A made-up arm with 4 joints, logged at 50 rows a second.
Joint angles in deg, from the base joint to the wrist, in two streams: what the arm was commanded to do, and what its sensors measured. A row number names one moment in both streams.
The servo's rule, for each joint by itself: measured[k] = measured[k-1] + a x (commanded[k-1-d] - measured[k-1]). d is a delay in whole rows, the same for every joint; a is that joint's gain. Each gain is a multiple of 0.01, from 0.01 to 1. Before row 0 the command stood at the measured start. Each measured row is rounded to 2 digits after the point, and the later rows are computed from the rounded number. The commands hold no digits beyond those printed.
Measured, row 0:
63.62 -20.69 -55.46 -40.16
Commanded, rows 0 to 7:
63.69 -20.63 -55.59 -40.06
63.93 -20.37 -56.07 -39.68
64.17 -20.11 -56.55 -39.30
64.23 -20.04 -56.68 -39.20
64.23 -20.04 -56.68 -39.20
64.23 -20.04 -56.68 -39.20
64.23 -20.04 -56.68 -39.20
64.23 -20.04 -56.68 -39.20
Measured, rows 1 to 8:
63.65 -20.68 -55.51 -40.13
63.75 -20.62 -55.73 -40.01
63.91 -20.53 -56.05 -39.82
64.03 -20.44 -56.30 -39.65
64.10 -20.37 -56.45 -39.53
64.15 -20.31 -56.54 -39.44
64.18 -20.26 -56.59 -39.38
64.20 -20.22 -56.63 -39.33
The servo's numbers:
d 0
a 0.37 0.18 0.39 0.27

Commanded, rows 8 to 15:
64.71 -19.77 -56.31 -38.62
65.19 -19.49 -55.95 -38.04
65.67 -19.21 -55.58 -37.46
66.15 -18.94 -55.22 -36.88
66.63 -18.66 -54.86 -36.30
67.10 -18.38 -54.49 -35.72
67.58 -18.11 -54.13 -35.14
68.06 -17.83 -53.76 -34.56
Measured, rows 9 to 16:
64.39 -20.14 -56.51 -39.14
64.69 -20.02 -56.29 -38.84
65.05 -19.87 -56.01 -38.47
65.46 -19.70 -55.70 -38.04
65.89 -19.51 -55.37 -37.57
66.34 -19.31 -55.03 -37.07
66.80 -19.09 -54.68 -36.55
67.27 -18.86 -54.32 -36.01

